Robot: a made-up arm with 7 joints. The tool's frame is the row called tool. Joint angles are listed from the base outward. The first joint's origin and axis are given. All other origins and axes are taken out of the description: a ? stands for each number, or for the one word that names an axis. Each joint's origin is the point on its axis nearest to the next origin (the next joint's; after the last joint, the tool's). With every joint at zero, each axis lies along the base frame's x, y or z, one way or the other. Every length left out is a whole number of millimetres.
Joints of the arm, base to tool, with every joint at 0 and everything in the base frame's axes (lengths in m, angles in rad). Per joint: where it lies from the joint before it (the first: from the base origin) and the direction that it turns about. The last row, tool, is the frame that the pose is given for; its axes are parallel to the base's.
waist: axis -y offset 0 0.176 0
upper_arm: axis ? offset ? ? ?
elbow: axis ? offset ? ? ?
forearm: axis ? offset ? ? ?
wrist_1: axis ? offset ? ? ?
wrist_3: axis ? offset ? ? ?
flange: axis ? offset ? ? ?
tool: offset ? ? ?
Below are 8 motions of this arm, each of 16 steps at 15 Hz.
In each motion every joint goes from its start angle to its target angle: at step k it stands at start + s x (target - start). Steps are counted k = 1, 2, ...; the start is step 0. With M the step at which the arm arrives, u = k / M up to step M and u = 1 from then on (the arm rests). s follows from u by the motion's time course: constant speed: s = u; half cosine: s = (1 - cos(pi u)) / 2; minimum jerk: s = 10 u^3 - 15 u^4 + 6 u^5.
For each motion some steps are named. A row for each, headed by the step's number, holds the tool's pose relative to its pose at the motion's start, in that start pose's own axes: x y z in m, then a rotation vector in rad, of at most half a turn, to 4 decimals.
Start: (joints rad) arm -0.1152 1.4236 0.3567 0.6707 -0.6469 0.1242 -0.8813
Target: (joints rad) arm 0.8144 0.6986 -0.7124 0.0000 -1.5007 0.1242 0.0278
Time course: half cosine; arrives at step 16
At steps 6, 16:
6: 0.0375 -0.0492 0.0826 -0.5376 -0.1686 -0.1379
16: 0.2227 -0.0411 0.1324 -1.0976 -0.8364 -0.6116

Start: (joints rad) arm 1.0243 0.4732 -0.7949 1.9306 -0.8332 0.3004 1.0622
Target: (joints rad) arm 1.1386 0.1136 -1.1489 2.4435 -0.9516 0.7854 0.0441
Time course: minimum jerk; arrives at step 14
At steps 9, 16:
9: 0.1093 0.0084 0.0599 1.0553 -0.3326 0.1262
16: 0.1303 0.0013 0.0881 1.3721 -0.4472 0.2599

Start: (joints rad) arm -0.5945 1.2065 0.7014 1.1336 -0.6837 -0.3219 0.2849
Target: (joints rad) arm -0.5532 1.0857 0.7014 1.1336 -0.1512 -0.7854 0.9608
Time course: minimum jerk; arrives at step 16
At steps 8, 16:
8: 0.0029 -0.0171 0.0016 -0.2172 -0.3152 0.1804
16: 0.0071 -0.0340 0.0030 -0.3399 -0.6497 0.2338

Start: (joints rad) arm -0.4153 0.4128 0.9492 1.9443 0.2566 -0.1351 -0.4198
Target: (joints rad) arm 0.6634 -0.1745 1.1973 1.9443 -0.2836 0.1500 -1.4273
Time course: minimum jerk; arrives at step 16
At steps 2, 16:
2: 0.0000 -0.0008 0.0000 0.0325 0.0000 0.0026
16: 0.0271 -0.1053 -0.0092 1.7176 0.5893 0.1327

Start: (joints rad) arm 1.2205 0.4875 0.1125 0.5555 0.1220 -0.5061 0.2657
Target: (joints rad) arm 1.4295 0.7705 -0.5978 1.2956 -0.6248 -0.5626 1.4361
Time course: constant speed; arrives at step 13
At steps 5, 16:
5: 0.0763 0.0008 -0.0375 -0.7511 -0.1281 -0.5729
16: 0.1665 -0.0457 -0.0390 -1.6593 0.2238 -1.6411

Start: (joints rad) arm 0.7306 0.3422 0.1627 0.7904 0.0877 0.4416 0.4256
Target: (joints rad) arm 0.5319 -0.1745 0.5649 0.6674 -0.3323 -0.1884 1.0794
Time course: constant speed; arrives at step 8
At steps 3, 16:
3: -0.0550 -0.0417 -0.0196 -0.2916 -0.0867 -0.0007
16: -0.1487 -0.1315 -0.0252 -0.7842 -0.2043 -0.0107

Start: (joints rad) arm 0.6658 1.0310 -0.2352 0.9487 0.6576 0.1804 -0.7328
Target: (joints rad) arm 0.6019 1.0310 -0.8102 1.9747 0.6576 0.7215 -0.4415
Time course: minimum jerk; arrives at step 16
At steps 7, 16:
7: 0.0229 -0.0441 0.0756 -0.4768 -0.0986 -0.1875
16: 0.0252 -0.0427 0.2244 -1.2497 -0.1947 -0.5219

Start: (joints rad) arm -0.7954 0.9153 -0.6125 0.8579 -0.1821 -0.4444 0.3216
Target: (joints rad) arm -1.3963 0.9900 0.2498 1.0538 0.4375 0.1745 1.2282
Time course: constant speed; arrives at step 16
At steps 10, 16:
10: -0.0298 -0.0107 0.0638 -0.2397 0.1097 0.6796
16: -0.0431 -0.0058 0.1125 -0.3796 -0.0448 1.0462

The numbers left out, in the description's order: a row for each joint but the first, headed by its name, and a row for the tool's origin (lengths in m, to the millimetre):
upper_arm: axis +x, xyz 0 0 0
elbow: axis +z, xyz 0 0 -0.227
forearm: axis -y, xyz 0 0 0
wrist_1: axis +z, xyz 0 0 -0.208
wrist_3: axis +y, xyz 0 0 0
flange: axis -x, xyz 0 0 0
tool: xyz 0 0 0

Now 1 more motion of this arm.
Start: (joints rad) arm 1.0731 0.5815 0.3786 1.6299 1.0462 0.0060 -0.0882
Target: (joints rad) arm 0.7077 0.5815 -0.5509 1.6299 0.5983 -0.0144 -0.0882
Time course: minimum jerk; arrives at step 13
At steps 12, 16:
12: -0.1492 -0.0360 0.1872 -0.5263 0.9884 -0.3878
16: -0.1494 -0.0362 0.1883 -0.5292 0.9920 -0.3882

